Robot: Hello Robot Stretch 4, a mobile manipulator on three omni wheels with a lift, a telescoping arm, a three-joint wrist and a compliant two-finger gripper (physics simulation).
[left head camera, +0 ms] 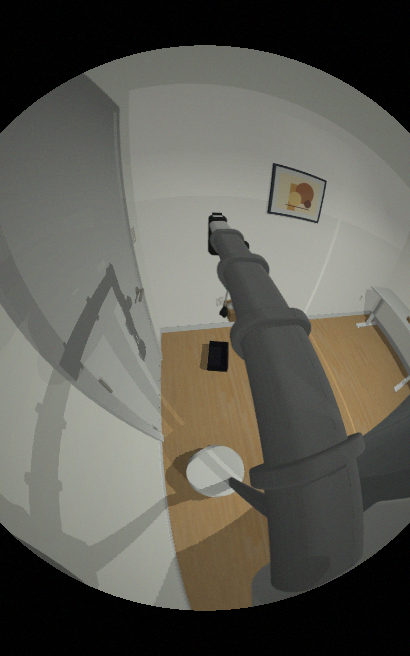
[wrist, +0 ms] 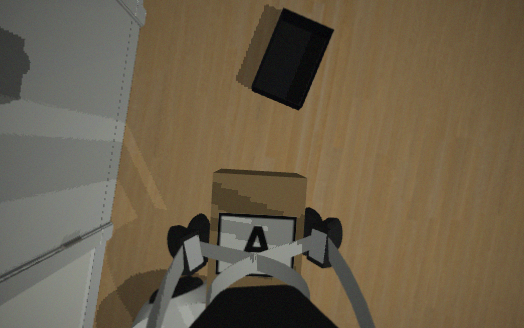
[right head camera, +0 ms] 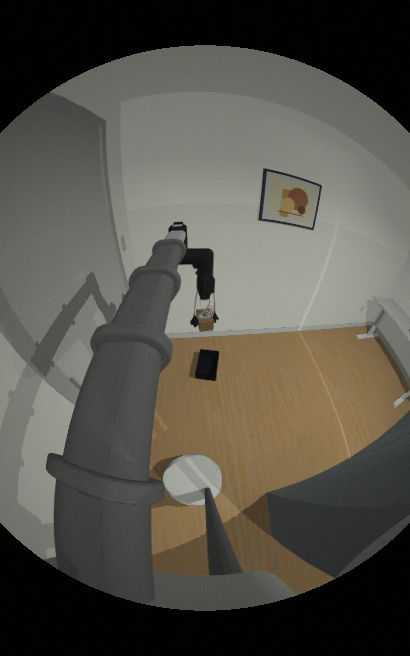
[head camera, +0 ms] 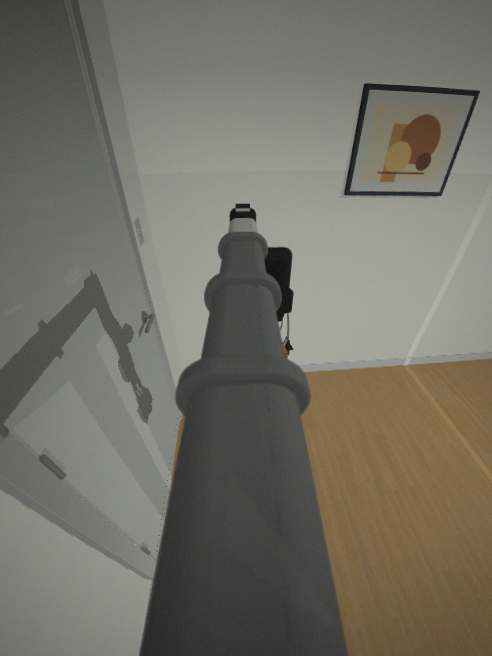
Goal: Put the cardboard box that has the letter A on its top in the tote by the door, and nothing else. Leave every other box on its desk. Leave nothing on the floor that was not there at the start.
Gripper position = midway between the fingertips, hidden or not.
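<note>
Framed picture [head camera: 407, 138] [left head camera: 294, 193] [right head camera: 285, 198] in sight. Door [left head camera: 79, 300] [wrist: 73, 73]. Cardboard box with letter A [wrist: 253, 211]. Black tote [wrist: 294, 53]. My gripper [wrist: 255, 229].
</note>
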